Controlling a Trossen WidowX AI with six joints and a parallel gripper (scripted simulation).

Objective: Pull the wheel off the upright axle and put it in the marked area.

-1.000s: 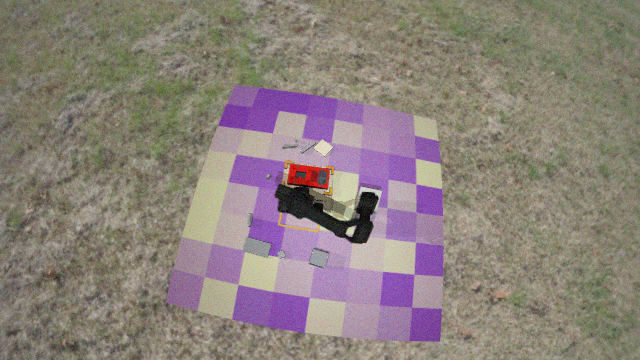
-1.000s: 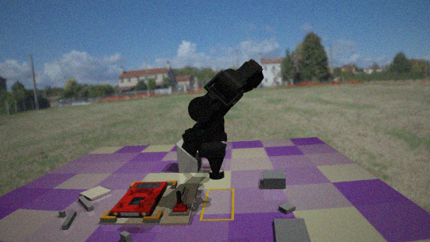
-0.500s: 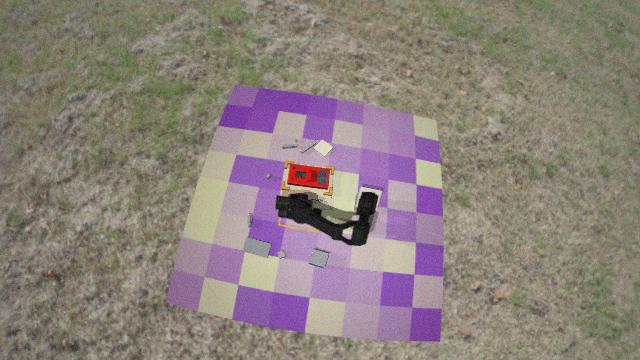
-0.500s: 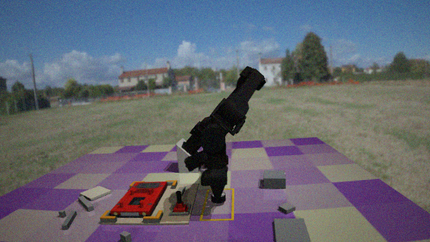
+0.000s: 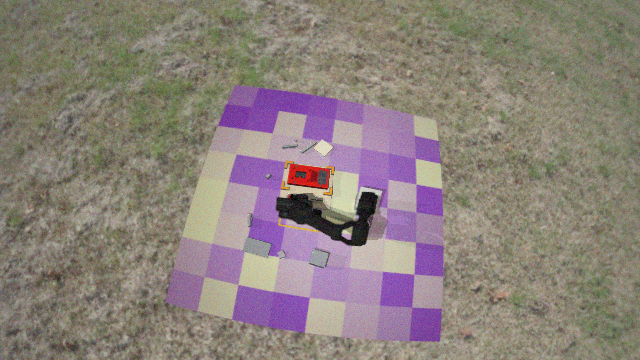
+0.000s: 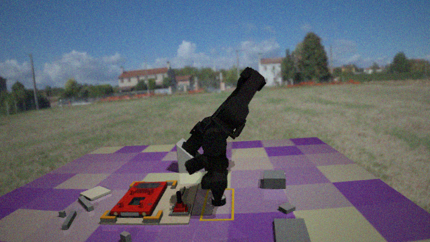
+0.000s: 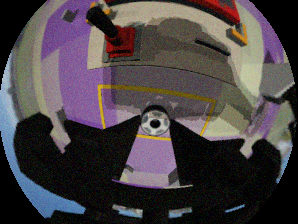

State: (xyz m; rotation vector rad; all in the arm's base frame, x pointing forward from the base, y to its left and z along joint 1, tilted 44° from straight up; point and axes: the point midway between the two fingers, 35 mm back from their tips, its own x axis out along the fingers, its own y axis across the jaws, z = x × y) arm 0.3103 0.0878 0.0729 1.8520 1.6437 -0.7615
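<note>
The dark wheel lies right at my gripper tip. Round my gripper tip: tile (8 cm behind, 41 cm to the right); then upright axle (5 cm ahead, 10 cm to the right, 3 cm above).
</note>
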